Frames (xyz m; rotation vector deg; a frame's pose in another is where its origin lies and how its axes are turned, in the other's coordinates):
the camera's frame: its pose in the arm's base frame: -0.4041 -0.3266 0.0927 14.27 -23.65 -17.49
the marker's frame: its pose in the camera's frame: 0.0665 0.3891 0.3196 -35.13 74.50 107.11
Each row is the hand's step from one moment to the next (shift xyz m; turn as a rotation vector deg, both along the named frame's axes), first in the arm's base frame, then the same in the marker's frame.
Working: the arm's base frame: its pose in the marker's frame: 0.3781 -0.4668 -0.2422 33.88 -47.29 -87.21

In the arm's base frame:
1: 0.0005 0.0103 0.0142 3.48 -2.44 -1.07
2: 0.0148 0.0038 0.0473 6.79 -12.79 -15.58
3: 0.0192 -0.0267 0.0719 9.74 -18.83 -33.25
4: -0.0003 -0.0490 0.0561 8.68 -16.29 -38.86
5: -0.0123 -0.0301 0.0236 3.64 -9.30 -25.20
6: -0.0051 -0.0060 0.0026 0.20 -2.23 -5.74
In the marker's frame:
1: -0.0047 0.0018 0.0168 -1.12 -3.60 -2.23
2: -0.0361 -0.0071 0.0334 3.26 -9.17 -18.91
3: -0.0746 -0.0075 0.0251 12.82 -14.89 -34.19
4: -0.0738 0.0092 -0.0040 18.87 -14.74 -35.74
5: -0.0354 0.0159 -0.0103 13.27 -7.59 -22.38
6: -0.0051 0.0055 -0.0036 3.03 -1.11 -5.25

